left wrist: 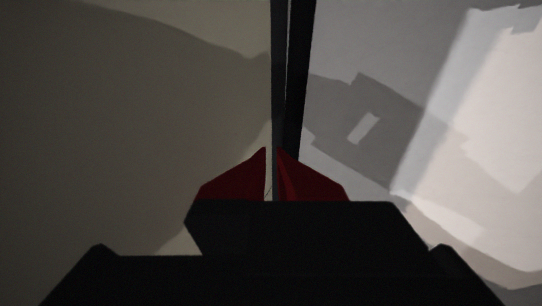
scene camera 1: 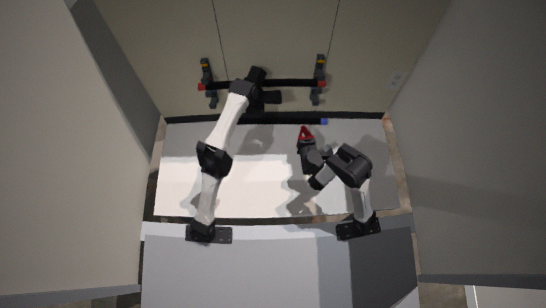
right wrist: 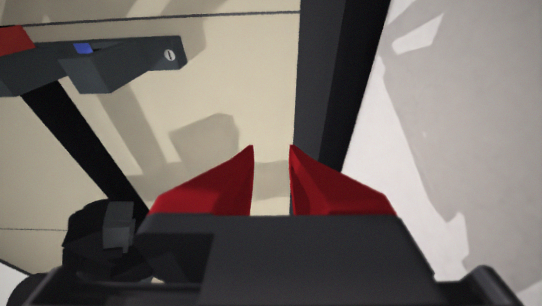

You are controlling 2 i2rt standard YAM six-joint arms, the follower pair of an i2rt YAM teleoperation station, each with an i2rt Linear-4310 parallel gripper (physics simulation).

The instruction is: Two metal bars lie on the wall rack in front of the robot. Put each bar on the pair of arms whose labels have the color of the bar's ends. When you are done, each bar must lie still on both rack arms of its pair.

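Places are measured from the left arm's base along level axes (x ahead, y left, z up), in metres.
Pixels of known places: left gripper, fingertip midpoint: (left wrist: 271,153); right gripper, fingertip midpoint: (scene camera 1: 302,127) (right wrist: 271,153); left arm's base, link origin: (scene camera 1: 208,234); right arm's base, link origin: (scene camera 1: 358,229).
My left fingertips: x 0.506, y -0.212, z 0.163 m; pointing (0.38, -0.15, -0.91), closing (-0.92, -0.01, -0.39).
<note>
Ahead of a thing's pixels: the offset from my left fingertips to its middle.
The red-ended black bar @(0.012 m right, 0.003 m ahead, 0.147 m up) (scene camera 1: 290,82) (right wrist: 65,125) lies across the wall rack, above the lower rack arms (scene camera 1: 213,98) (scene camera 1: 315,96) with blue labels. The blue-ended black bar @(0.057 m right, 0.016 m ahead, 0.136 m down) (scene camera 1: 295,121) (left wrist: 300,65) lies low along the foot of the wall; its left end is hidden behind the left arm. My left gripper (left wrist: 271,153) is near the wall above the skirting, its fingertips almost together with no bar between them; scene camera 1 hides its fingers. My right gripper (scene camera 1: 303,128) (right wrist: 271,153) is slightly open and empty, just in front of the blue-ended bar, near its right end.
Upper rack arms (scene camera 1: 204,67) (scene camera 1: 320,64) carry yellow labels. The dark skirting (scene camera 1: 355,115) (left wrist: 279,75) (right wrist: 320,50) runs along the wall. My left forearm crosses in front of the rack. Tall side panels (scene camera 1: 65,150) (scene camera 1: 485,150) flank both arms.
</note>
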